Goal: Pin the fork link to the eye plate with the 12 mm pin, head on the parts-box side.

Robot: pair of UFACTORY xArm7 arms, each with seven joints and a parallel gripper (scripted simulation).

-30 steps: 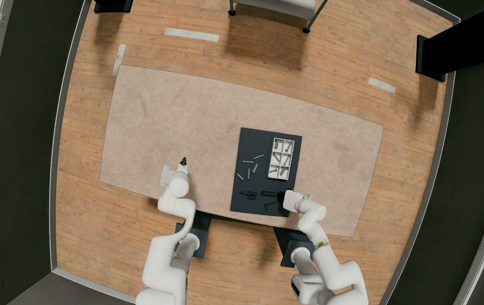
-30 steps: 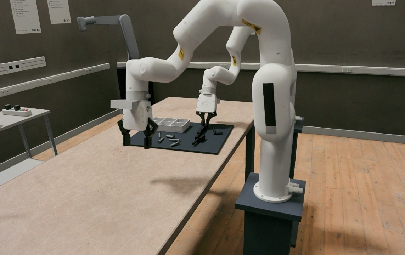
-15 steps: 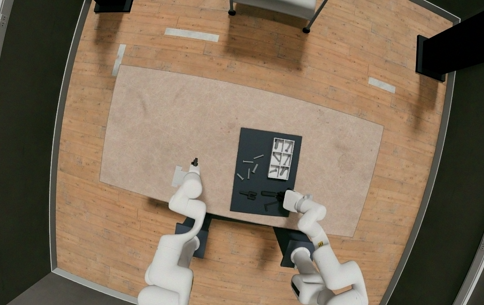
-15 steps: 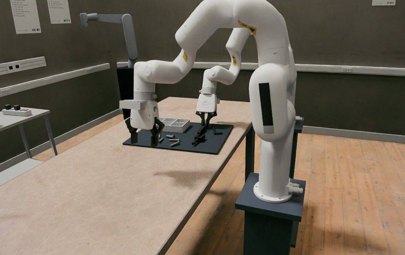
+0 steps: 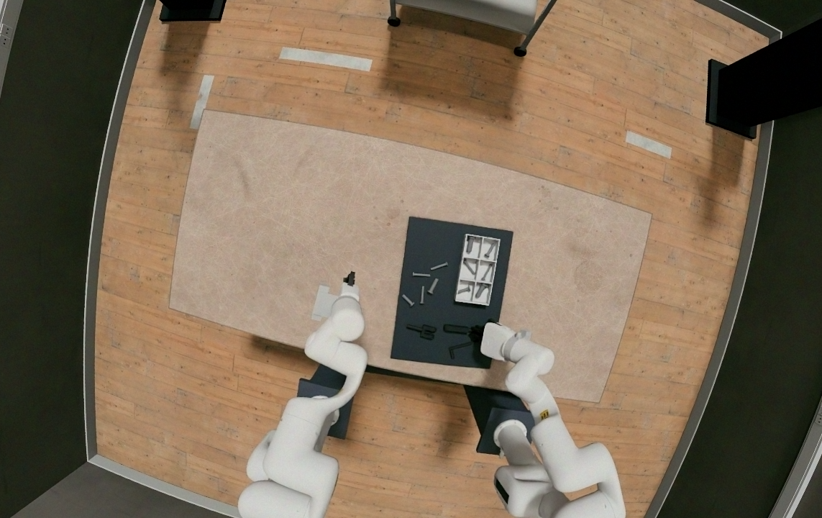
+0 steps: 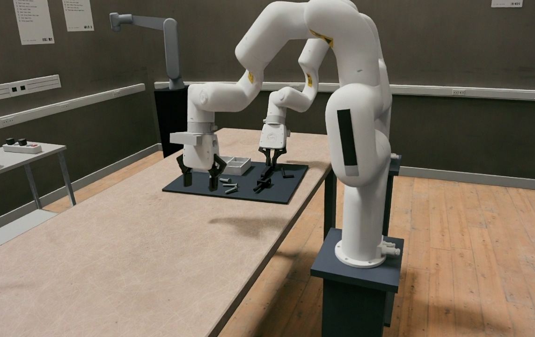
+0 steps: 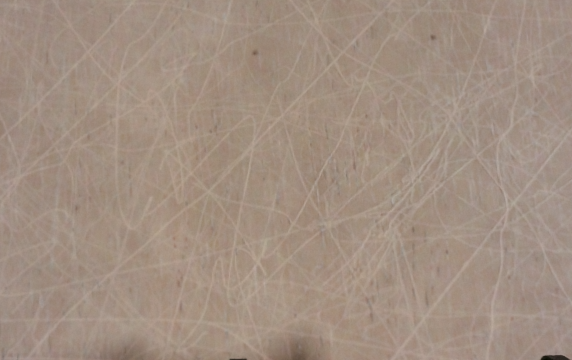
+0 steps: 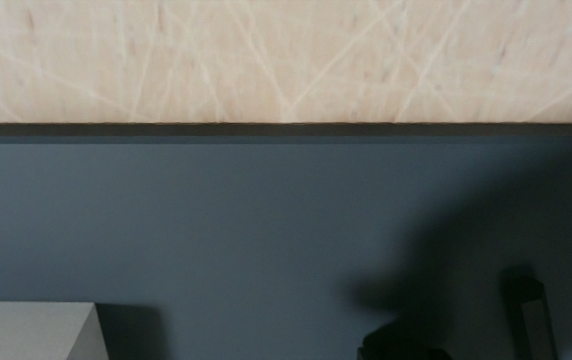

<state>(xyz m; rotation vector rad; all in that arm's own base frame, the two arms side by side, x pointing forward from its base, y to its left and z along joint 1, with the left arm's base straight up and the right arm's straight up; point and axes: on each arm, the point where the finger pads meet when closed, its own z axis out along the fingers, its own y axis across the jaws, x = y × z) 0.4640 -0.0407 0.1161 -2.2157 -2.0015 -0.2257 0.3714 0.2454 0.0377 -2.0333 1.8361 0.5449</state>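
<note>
Now: right hand 60 mm to the right of the black eye plate and 20 mm above it. From my right hand the other things lie so: black l-shaped piece: 70 mm behind, 40 mm to the left, 20 mm below; white parts box: 200 mm ahead, 40 mm to the left, 20 mm below; dark mat: 100 mm ahead, 100 mm to the left, 30 mm below.
</note>
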